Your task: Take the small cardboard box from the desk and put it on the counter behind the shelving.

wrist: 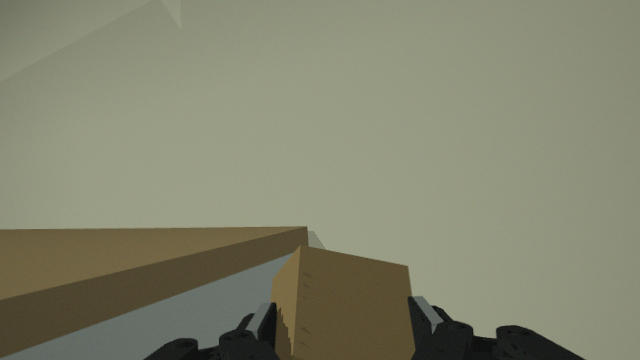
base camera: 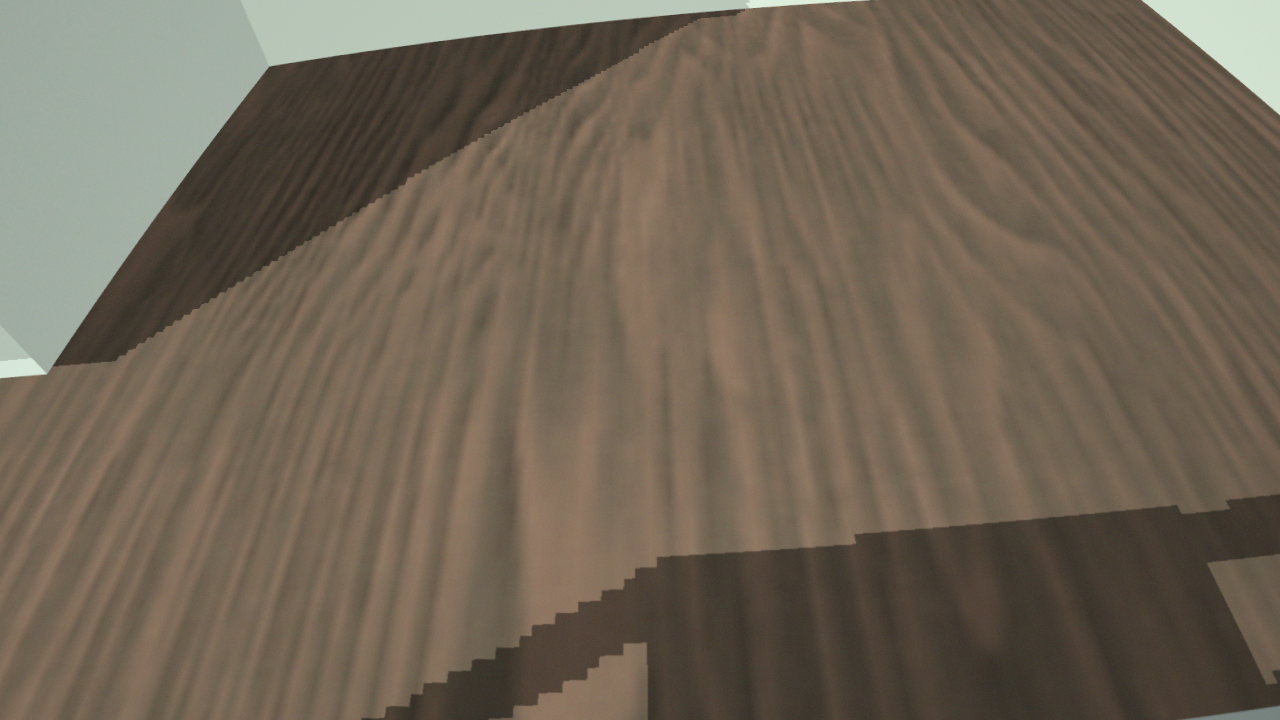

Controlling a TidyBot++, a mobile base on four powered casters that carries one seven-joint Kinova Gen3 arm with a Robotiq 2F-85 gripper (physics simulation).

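Frame: origin at the arm's base, x back, y right, z up, level; metres.
Where they show: gripper, between the fingertips: (wrist: 342, 319).
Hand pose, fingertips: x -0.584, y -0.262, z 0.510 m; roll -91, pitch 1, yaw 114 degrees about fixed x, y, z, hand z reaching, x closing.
After its pixels a point has its place.
The small cardboard box (wrist: 355, 305) {x -0.574, y -0.251, z 0.521 m} is brown and shows at the bottom middle of the wrist view, between the two dark fingers. My gripper (wrist: 342, 319) {x -0.584, y -0.262, z 0.510 m} is shut on the box, one finger at each side of it. The counter (wrist: 150, 265) {x -0.646, y -0.496, z 0.512 m} has a brown top with a darker edge and a grey-blue side below; it shows at the lower left of the wrist view, and its corner appears just behind and left of the box. The gap between box and counter is hard to judge. The desk and the shelving do not show clearly in either view.
A plain wall (wrist: 400, 125) {x -0.984, y -0.307, z 0.681 m} fills most of the wrist view behind the counter. In the base camera view, a brown wood-grain floor (base camera: 671, 313) {x -0.459, y -0.007, z -0.397 m} with dark shadows stretches ahead, and a pale grey-green upright surface (base camera: 107, 161) {x -0.640, y -0.496, z -0.324 m} stands at the upper left.
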